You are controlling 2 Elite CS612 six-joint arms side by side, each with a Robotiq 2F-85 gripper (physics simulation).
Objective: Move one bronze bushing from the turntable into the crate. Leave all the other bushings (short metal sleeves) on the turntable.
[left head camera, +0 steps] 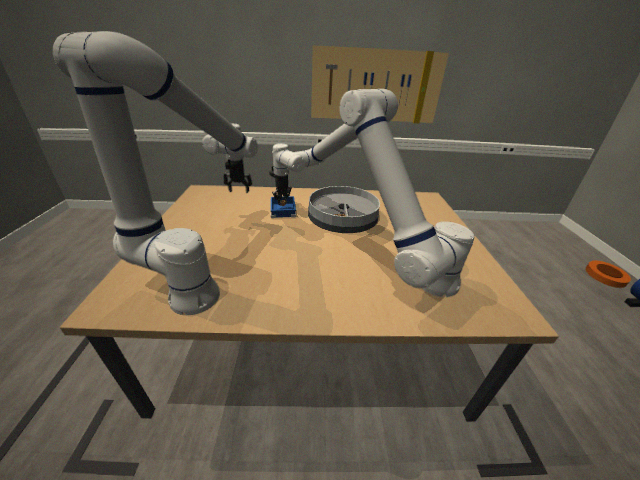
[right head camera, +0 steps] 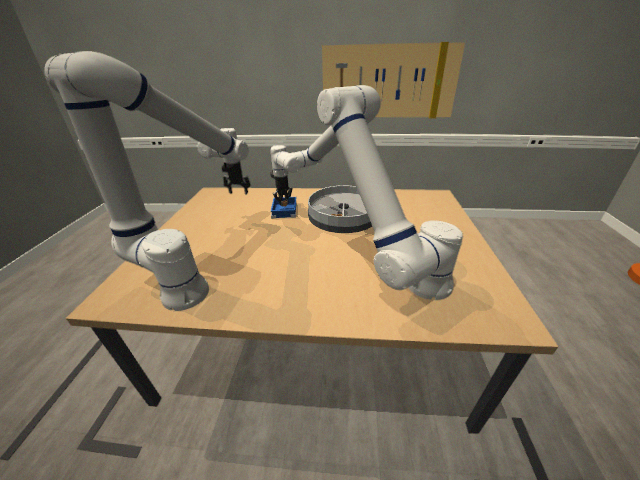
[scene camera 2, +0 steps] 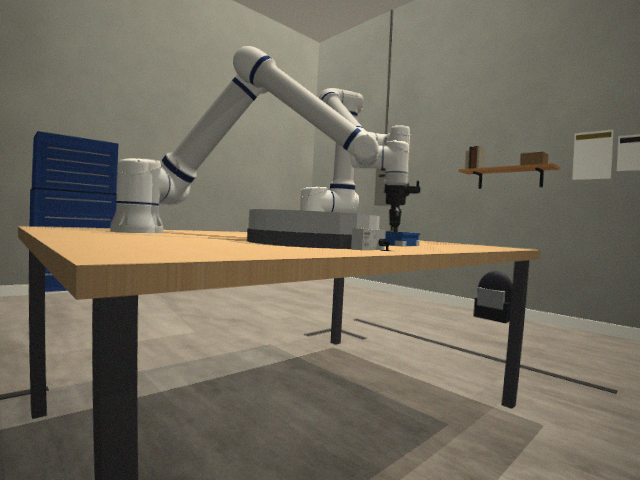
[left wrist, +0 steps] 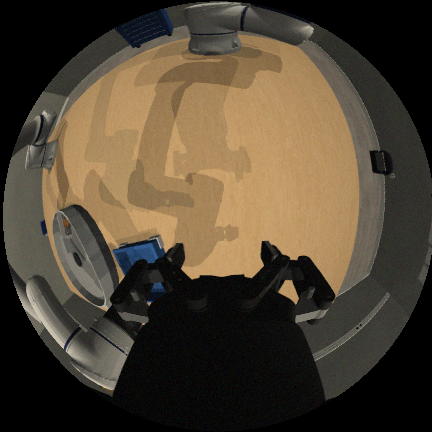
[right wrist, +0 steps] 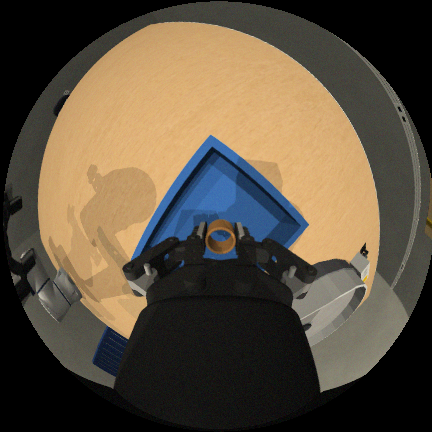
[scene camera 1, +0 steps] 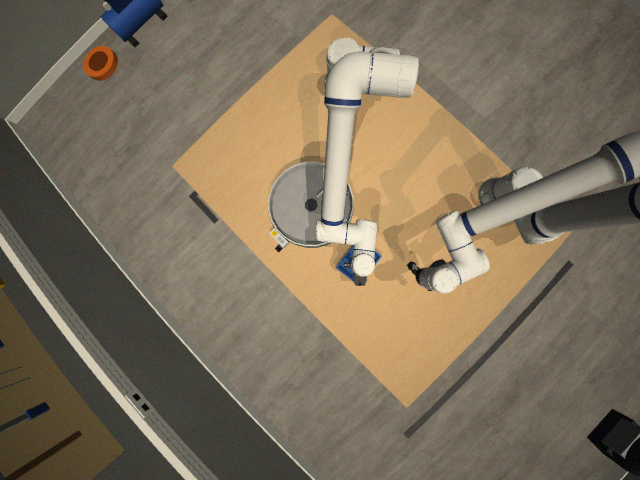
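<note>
My right gripper (left head camera: 281,198) (right head camera: 283,198) (scene camera 2: 394,227) (right wrist: 220,229) is shut on a bronze bushing (right wrist: 220,250), an upright ring between its fingertips. It holds it low over the blue crate (left head camera: 283,212) (right head camera: 283,212) (scene camera 2: 405,238) (left wrist: 140,250) (right wrist: 211,141), near one side of the opening; the exact height above the crate floor is unclear. My left gripper (left head camera: 238,188) (right head camera: 237,190) (left wrist: 222,250) is open and empty, high above the table beside the crate. The grey turntable (left head camera: 343,222) (right head camera: 338,222) (scene camera 1: 284,206) (scene camera 2: 299,222) carries small bushings, with a bronze one (left wrist: 66,223) showing in the left wrist view.
The turntable's raised wall stands close to the crate. A small control box (scene camera 1: 278,237) (scene camera 2: 364,239) sits against the turntable. The right forearm (scene camera 1: 338,160) passes over the turntable and hides part of it in scene camera 1.
</note>
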